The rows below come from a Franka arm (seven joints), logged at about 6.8 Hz.
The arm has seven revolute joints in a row. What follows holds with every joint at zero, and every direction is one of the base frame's. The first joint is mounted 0.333 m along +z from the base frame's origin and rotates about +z. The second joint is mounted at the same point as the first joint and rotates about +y. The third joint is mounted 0.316 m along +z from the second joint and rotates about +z. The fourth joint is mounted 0.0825 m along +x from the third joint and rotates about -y. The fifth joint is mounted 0.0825 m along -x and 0.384 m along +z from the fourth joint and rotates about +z. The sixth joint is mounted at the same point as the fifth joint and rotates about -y. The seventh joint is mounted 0.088 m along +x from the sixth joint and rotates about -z. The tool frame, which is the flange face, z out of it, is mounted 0.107 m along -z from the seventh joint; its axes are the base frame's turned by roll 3.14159, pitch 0 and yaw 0 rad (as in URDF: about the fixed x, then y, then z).
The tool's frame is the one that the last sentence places.
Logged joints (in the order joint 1, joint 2, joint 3, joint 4, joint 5, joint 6, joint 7), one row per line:
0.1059, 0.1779, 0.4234, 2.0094, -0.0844, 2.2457, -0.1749
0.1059, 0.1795, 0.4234, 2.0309, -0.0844, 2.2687, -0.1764
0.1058, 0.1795, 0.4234, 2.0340, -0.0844, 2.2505, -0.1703
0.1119, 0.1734, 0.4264, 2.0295, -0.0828, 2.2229, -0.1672
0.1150, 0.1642, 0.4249, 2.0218, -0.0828, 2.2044, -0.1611
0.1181, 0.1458, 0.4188, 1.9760, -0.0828, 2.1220, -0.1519
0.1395, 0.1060, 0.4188, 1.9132, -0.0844, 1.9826, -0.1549
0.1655, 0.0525, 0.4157, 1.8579, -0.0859, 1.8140, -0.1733
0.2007, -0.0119, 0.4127, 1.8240, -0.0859, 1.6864, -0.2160
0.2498, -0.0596, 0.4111, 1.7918, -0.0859, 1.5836, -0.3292
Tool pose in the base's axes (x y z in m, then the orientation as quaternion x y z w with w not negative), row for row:
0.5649, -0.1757, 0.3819, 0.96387, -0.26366, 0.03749, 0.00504
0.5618, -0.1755, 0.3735, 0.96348, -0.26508, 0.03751, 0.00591
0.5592, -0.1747, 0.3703, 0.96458, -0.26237, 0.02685, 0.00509
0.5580, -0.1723, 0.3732, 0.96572, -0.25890, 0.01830, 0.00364
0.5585, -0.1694, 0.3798, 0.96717, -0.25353, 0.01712, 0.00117
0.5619, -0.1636, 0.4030, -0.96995, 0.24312, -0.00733, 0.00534
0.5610, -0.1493, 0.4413, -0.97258, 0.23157, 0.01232, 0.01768
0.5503, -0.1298, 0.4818, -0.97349, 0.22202, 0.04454, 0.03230
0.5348, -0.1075, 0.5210, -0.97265, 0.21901, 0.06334, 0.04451
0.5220, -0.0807, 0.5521, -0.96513, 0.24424, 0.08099, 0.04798
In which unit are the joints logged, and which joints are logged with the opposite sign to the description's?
The joints are logged in radians. Opposite sign: joint 3, joint 4, joint 5, joint 7.
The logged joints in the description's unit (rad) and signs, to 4 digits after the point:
0.1059, 0.1779, -0.4234, -2.0094, 0.0844, 2.2457, 0.1749
0.1059, 0.1795, -0.4234, -2.0309, 0.0844, 2.2687, 0.1764
0.1058, 0.1795, -0.4234, -2.0340, 0.0844, 2.2505, 0.1703
0.1119, 0.1734, -0.4264, -2.0295, 0.0828, 2.2229, 0.1672
0.1150, 0.1642, -0.4249, -2.0218, 0.0828, 2.2044, 0.1611
0.1181, 0.1458, -0.4188, -1.9760, 0.0828, 2.1220, 0.1519
0.1395, 0.1060, -0.4188, -1.9132, 0.0844, 1.9826, 0.1549
0.1655, 0.0525, -0.4157, -1.8579, 0.0859, 1.8140, 0.1733
0.2007, -0.0119, -0.4127, -1.8240, 0.0859, 1.6864, 0.2160
0.2498, -0.0596, -0.4111, -1.7918, 0.0859, 1.5836, 0.3292

